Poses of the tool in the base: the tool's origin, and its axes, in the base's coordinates. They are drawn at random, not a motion.
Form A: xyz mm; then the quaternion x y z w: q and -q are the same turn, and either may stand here.
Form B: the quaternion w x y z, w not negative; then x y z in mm. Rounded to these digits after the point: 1 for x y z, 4 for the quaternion.
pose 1, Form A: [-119.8 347.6 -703.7 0.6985 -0.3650 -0.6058 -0.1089]
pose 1, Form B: [0.1089 -0.6985 0.3650 0.6058 -119.8 347.6 -703.7]
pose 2, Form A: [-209.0 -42.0 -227.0 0.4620 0.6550 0.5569 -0.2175]
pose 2, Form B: [0.2175 -0.4620 -0.6550 -0.5569 -209.0 -42.0 -227.0]
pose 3, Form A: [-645.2 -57.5 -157.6 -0.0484 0.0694 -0.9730 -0.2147]
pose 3, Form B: [0.2147 0.0484 -0.0694 0.9730 -645.2 -57.5 -157.6]
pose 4, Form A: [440.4 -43.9 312.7 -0.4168 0.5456 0.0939 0.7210]
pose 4, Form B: [0.7210 -0.4168 0.5456 0.0939 440.4 -43.9 312.7]
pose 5, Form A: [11.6 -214.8 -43.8 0.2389 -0.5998 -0.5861 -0.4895]
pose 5, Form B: [0.4895 -0.2389 0.5998 0.5861 11.6 -214.8 -43.8]
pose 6, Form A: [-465.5 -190.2 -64.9 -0.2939 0.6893 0.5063 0.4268]
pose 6, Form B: [0.4268 -0.2939 0.6893 0.5063 -465.5 -190.2 -64.9]
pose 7, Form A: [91.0 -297.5 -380.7 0.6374 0.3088 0.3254 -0.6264]
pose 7, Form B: [0.6264 -0.6374 -0.3088 -0.3254 91.0 -297.5 -380.7]
